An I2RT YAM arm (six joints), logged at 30 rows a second.
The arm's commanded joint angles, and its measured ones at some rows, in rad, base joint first. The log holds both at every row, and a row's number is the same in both.
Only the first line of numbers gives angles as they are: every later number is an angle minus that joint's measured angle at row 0.
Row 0, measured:
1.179 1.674 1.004 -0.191 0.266 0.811
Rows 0 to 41, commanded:
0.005 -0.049 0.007 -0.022 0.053 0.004
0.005 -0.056 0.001 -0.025 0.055 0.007
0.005 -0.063 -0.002 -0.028 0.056 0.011
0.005 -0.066 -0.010 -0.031 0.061 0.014
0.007 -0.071 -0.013 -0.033 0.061 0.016
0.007 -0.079 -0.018 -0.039 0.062 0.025
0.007 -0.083 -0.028 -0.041 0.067 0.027
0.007 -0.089 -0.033 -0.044 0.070 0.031
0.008 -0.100 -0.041 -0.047 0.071 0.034
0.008 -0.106 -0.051 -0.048 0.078 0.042
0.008 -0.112 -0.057 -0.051 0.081 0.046
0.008 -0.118 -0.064 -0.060 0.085 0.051
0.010 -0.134 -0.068 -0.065 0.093 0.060
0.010 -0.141 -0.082 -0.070 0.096 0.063
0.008 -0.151 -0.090 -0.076 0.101 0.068
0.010 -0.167 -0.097 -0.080 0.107 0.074
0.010 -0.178 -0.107 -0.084 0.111 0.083
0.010 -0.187 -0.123 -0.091 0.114 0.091
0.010 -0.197 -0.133 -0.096 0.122 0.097
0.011 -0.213 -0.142 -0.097 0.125 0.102
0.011 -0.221 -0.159 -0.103 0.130 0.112
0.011 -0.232 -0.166 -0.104 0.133 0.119
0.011 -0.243 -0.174 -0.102 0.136 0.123
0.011 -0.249 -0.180 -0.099 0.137 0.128
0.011 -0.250 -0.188 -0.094 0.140 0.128
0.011 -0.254 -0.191 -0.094 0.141 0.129
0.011 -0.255 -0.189 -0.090 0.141 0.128
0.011 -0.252 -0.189 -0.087 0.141 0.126
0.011 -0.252 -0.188 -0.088 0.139 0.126
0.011 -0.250 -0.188 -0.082 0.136 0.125
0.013 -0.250 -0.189 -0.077 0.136 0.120
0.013 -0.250 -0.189 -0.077 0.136 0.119
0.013 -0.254 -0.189 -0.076 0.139 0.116
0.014 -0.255 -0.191 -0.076 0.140 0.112
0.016 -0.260 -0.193 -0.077 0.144 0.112
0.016 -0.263 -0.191 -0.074 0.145 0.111
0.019 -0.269 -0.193 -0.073 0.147 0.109
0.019 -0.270 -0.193 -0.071 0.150 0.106
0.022 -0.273 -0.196 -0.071 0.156 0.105
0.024 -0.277 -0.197 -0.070 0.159 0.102
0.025 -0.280 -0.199 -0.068 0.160 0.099
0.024 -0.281 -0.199 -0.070 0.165 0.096
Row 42, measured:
0.015 -0.240 -0.191 -0.055 0.103 0.108
